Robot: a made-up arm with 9 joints. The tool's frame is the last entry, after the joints. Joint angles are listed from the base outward. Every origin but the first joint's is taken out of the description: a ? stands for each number. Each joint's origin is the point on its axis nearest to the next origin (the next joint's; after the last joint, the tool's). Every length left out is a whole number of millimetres.
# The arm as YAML. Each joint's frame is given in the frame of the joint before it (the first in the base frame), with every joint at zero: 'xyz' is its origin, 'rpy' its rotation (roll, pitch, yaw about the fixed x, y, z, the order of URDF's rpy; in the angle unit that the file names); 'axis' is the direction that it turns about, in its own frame. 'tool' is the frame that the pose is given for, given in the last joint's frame.
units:
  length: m
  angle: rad
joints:
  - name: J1
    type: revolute
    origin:
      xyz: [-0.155, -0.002, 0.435]
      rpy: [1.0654, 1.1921, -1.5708]
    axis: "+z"
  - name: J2
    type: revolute
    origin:
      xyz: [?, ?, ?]
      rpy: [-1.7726, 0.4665, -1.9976]
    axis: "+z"
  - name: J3
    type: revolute
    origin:
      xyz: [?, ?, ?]
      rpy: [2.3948, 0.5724, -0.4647]
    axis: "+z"
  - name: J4
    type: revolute
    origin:
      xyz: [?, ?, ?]
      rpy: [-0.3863, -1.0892, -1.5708]
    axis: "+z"
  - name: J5
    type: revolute
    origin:
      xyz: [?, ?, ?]
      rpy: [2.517, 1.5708, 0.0]
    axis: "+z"
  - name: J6
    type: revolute
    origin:
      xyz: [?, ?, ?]
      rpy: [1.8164, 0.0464, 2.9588]
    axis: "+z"
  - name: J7
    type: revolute
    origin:
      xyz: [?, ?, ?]
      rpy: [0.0, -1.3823, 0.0]
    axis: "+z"
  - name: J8
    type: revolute
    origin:
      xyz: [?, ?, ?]
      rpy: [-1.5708, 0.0, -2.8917]
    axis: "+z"
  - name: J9
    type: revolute
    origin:
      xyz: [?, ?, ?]
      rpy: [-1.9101, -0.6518, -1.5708]
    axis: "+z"
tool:
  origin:
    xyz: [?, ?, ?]
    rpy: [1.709, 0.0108, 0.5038]
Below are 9 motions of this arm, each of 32 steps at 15 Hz.
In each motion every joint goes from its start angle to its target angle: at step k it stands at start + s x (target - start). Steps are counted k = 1, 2, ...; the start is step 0. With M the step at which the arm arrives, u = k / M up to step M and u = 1 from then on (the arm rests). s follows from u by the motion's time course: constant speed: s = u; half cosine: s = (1 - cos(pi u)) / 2; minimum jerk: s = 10 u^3 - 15 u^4 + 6 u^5.
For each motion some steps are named. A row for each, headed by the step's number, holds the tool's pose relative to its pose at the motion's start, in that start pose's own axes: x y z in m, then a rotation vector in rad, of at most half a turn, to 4 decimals.
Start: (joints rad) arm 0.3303 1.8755 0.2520 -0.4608 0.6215 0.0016 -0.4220 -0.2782 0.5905
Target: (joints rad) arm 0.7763 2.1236 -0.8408 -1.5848 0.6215 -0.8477 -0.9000 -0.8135 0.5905
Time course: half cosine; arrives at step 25
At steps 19, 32:
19: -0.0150 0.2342 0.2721 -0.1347 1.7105 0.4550
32: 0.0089 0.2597 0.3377 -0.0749 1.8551 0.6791

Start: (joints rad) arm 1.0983 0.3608 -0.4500 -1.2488 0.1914 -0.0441 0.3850 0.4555 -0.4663
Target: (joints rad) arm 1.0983 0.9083 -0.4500 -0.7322 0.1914 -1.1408 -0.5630 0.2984 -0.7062
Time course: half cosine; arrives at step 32
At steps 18, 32:
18: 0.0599 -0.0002 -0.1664 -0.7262 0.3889 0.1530
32: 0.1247 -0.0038 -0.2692 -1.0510 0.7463 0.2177

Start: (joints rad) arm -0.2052 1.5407 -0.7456 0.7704 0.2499 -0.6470 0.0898 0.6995 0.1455
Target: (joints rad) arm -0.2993 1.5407 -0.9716 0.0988 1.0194 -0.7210 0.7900 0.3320 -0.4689
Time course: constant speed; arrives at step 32
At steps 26, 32:
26: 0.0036 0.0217 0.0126 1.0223 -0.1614 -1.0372
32: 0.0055 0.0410 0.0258 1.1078 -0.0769 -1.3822

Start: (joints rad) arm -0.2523 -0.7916 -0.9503 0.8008 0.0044 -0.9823 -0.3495 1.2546 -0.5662
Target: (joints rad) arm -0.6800 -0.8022 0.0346 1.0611 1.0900 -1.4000 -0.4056 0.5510 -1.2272
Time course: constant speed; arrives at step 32
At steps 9, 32:
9: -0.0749 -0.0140 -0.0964 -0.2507 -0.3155 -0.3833
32: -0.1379 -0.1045 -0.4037 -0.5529 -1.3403 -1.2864

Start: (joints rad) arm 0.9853 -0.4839 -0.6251 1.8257 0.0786 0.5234 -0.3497 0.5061 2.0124
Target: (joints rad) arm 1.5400 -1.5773 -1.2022 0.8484 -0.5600 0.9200 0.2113 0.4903 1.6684
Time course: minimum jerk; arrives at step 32
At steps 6, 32:
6: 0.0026 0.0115 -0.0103 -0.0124 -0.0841 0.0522
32: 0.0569 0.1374 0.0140 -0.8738 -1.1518 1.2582

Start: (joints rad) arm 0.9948 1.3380 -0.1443 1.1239 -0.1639 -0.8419 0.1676 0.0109 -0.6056
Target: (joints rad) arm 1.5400 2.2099 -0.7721 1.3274 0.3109 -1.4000 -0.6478 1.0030 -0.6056
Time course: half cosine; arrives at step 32
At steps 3, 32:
3: 0.0077 -0.0001 0.0059 0.0041 0.0323 0.0112
32: 0.2245 -0.1602 -0.0876 1.5300 1.2909 0.7086

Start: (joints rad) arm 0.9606 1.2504 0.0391 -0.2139 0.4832 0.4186 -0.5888 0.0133 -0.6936
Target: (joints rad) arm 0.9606 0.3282 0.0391 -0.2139 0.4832 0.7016 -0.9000 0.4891 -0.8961
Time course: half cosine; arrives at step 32
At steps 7, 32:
7: -0.0188 -0.0579 -0.0191 0.1012 -0.1063 0.0745
32: -0.0726 -0.4208 -0.3477 0.8401 -0.9890 0.5005

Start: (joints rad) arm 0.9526 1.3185 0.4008 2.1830 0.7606 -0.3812 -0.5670 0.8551 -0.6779
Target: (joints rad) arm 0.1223 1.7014 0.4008 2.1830 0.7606 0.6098 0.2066 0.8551 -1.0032
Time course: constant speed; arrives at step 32
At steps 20, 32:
20: 0.2240 -0.1533 -0.0303 0.0460 -1.3517 0.4070
32: 0.3637 -0.1859 -0.0022 0.3814 -2.1162 0.7659

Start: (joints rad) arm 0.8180 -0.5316 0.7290 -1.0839 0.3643 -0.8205 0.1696 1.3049 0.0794
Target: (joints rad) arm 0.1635 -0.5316 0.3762 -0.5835 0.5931 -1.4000 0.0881 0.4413 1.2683
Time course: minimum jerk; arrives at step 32
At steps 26, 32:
26: 0.1453 0.1434 0.1275 1.1665 1.1522 -0.7262
32: 0.1471 0.1536 0.1375 1.2537 1.2258 -0.7058

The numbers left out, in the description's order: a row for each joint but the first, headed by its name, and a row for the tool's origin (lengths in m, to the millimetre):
J2: -0.073 -0.005 0.0
J3: 0.063 -0.121 0.0
J4: 0.445 0.21 0.0
J5: -0.016 -0.075 0.0
J6: -0.035 0.003 0.0
J7: -0.033 -0.103 0.0
J8: 0.019 0.011 0.0
J9: -0.045 -0.015 0.0
tool: 0.001 -0.004 0.0

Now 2 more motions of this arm.
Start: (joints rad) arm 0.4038 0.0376 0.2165 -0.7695 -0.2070 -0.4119 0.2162 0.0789 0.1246
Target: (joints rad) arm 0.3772 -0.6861 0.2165 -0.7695 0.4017 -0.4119 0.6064 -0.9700 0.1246
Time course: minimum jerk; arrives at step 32
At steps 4, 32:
4: -0.0058 -0.0044 0.0013 0.0070 0.0103 -0.0168
32: -0.2507 -0.3095 0.1709 0.0217 0.7762 -1.0929

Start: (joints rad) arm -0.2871 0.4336 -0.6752 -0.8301 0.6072 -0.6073 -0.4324 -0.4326 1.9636
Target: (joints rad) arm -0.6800 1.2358 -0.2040 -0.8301 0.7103 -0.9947 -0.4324 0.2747 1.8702
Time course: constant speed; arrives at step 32
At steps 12, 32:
12: -0.0318 0.1010 -0.0702 -0.3137 0.0986 0.0528
32: -0.1588 0.2919 -0.1628 -0.7277 0.1992 0.3110

